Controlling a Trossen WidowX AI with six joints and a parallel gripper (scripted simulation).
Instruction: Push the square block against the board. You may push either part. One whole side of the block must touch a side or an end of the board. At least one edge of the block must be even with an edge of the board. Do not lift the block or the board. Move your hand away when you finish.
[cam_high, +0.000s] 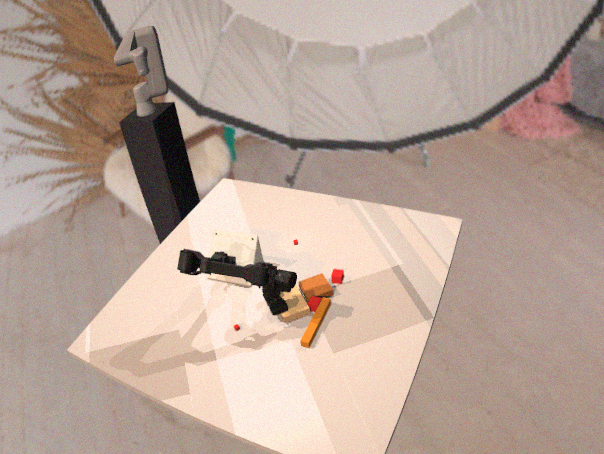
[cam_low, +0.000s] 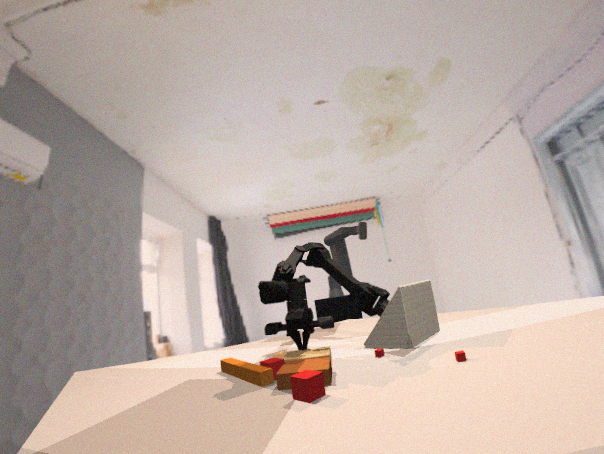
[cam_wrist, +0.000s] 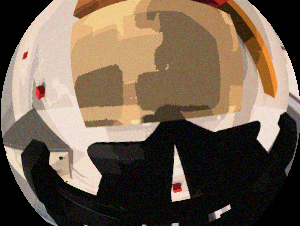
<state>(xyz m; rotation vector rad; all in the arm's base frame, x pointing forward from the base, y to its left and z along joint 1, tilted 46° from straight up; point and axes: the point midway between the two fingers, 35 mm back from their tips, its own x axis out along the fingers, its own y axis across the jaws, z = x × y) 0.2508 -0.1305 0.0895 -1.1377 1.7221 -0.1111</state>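
The long board lies 170 mm ahead of my gripper tip, 30 mm to the right of it and 10 mm above it. From my gripper tip the other things lie so: cream flat block (50 mm ahead, 40 mm to the left, 10 mm above); then flat orange square block (120 mm ahead, 130 mm to the left, 10 mm above).
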